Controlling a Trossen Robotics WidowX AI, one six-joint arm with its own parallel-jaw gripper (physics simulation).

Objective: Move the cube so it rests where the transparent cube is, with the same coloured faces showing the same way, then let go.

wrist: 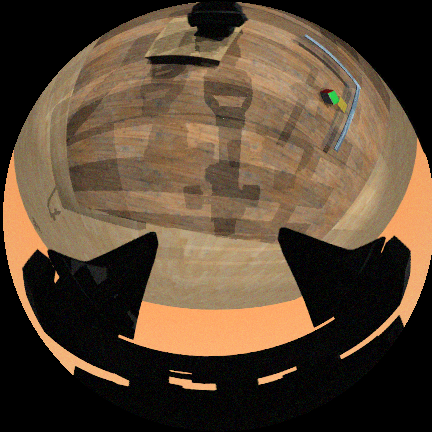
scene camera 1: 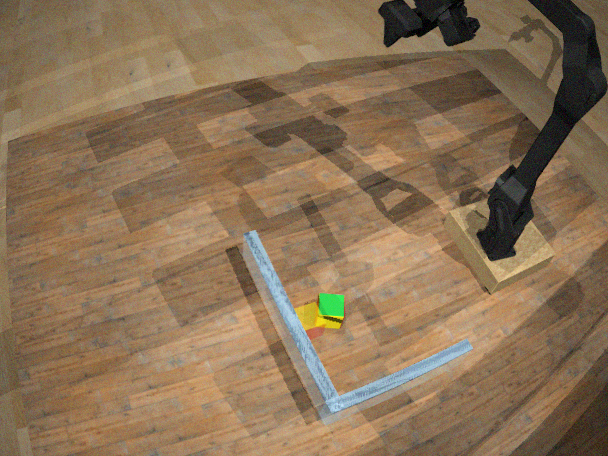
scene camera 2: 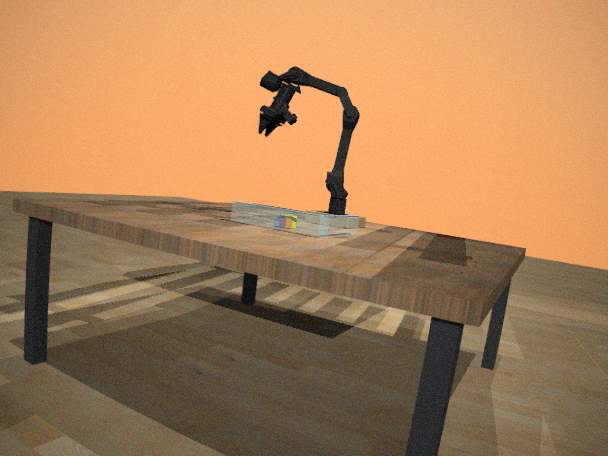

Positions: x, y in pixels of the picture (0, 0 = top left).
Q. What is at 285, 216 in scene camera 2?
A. A grey L-shaped rail.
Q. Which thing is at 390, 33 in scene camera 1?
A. My gripper.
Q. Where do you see a cube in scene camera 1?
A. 332, 306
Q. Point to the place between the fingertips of my gripper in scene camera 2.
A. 262, 135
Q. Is my gripper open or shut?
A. Open.
